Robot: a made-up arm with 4 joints.
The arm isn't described. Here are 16 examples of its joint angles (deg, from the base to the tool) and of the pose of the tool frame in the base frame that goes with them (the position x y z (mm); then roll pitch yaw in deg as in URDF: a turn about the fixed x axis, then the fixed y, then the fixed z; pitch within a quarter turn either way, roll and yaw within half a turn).
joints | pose
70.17 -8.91 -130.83 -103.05 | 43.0 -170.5 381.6 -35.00 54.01 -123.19
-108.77 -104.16 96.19 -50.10 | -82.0 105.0 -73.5 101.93 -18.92 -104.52
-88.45 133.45 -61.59 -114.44 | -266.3 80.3 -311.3 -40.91 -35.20 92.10
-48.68 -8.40 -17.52 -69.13 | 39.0 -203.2 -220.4 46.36 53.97 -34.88
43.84 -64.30 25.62 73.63 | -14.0 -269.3 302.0 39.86 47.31 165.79
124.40 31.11 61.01 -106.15 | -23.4 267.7 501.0 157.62 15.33 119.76
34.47 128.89 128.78 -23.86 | -237.1 -335.1 267.4 -111.33 -48.84 -124.94
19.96 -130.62 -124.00 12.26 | -123.1 -241.6 156.0 135.60 6.55 123.34
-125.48 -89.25 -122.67 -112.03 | -94.9 166.5 -11.2 72.06 -8.79 120.75
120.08 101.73 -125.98 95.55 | -129.9 119.2 459.5 -79.16 36.05 133.14
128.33 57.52 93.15 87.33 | -142.8 258.1 404.1 -121.49 -42.26 -91.65
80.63 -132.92 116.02 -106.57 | -185.8 -28.1 283.6 -46.79 -38.96 98.41
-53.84 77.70 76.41 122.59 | -181.7 -269.8 -217.0 72.19 1.39 85.49
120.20 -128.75 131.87 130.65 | -149.4 169.8 322.8 34.23 -26.70 -26.04
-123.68 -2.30 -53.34 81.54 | -69.7 292.9 -195.8 -178.54 -3.21 -82.91
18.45 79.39 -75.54 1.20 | -133.3 -411.7 201.1 71.90 -19.26 -78.44
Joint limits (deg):
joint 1: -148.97..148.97
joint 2: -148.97..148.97
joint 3: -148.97..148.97
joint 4: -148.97..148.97
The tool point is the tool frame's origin. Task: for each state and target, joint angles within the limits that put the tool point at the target. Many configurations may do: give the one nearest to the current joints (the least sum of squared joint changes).
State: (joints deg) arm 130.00 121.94 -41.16 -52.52
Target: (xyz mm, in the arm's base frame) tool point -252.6 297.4 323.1
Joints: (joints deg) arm 148.97 148.82 -75.17 -59.17
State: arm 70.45 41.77 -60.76 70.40
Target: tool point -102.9 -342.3 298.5
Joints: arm 41.31 35.35 -89.37 68.45
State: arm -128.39 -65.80 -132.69 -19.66
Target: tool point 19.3 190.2 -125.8
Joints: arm -125.67 -40.50 -140.46 -48.59
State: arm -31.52 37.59 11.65 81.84
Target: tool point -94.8 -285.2 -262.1
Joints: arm -45.76 12.53 9.05 95.24
